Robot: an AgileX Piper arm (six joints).
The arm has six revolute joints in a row. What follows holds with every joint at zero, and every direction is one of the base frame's.
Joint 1 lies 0.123 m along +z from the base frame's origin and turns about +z.
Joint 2 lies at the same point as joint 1 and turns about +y.
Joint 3 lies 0.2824 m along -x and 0.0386 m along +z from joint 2 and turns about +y.
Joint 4 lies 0.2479 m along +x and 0.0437 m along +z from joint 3 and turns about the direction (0.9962, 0, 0.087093).
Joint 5 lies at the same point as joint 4 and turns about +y.
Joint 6 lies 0.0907 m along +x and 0.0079 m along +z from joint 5 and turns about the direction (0.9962, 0, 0.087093).
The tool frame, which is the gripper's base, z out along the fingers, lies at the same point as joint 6; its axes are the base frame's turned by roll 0, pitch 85 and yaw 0 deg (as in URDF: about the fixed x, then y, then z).
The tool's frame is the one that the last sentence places.
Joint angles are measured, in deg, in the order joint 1, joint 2, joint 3, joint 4, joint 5, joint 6. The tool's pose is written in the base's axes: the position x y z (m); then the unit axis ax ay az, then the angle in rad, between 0 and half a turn. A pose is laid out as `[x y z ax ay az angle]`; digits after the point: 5 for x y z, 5 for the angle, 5 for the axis.
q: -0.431 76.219 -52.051 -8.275 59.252 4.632
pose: [0.23270 -0.01301 0.25641 0.01348 0.99798 -0.06201 2.93533]
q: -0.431 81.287 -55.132 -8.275 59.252 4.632
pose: [0.25249 -0.01316 0.24892 0.01240 0.99800 -0.06200 2.96994]
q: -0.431 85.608 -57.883 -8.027 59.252 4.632
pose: [0.26951 -0.01296 0.24143 0.01252 0.99812 -0.06007 2.99741]
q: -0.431 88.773 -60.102 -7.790 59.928 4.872
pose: [0.28133 -0.01280 0.23575 0.01543 0.99817 -0.05849 3.02551]
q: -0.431 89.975 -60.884 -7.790 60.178 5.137
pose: [0.28562 -0.01286 0.23315 0.01766 0.99813 -0.05853 3.03691]
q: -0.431 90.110 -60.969 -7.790 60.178 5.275
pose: [0.28613 -0.01286 0.23284 0.01884 0.99811 -0.05847 3.03764]
